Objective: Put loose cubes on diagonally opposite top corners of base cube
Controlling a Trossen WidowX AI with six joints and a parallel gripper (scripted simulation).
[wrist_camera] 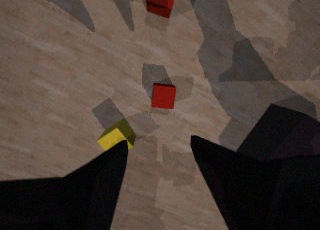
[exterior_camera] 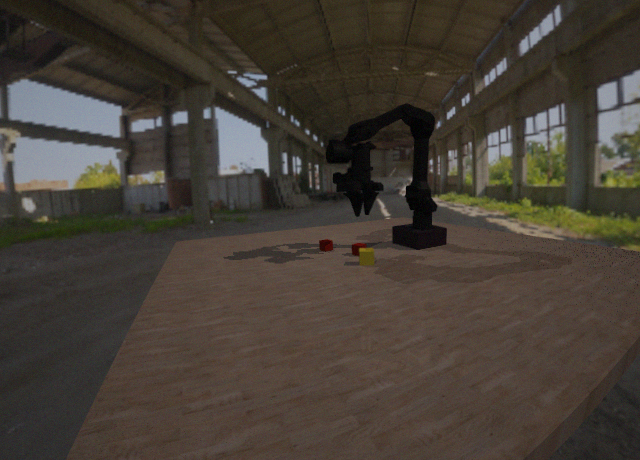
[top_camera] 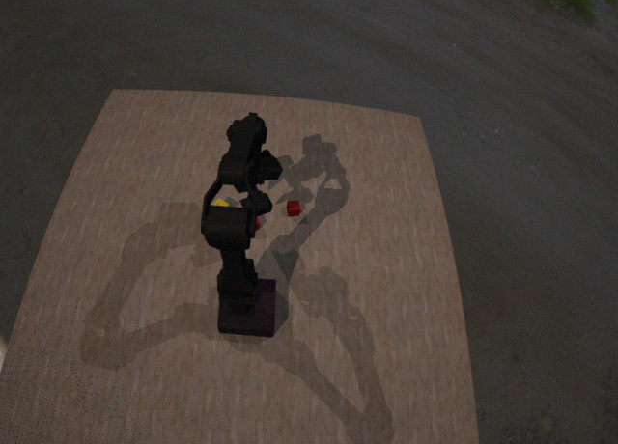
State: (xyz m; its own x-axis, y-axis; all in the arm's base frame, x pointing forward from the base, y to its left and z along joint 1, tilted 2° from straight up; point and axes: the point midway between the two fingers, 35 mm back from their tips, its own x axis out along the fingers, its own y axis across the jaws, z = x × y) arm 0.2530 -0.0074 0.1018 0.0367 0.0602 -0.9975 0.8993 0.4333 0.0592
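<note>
My gripper tip is now 10 cm above the yellow cube, 7 cm to the right of it and 4 cm short of it.
</note>
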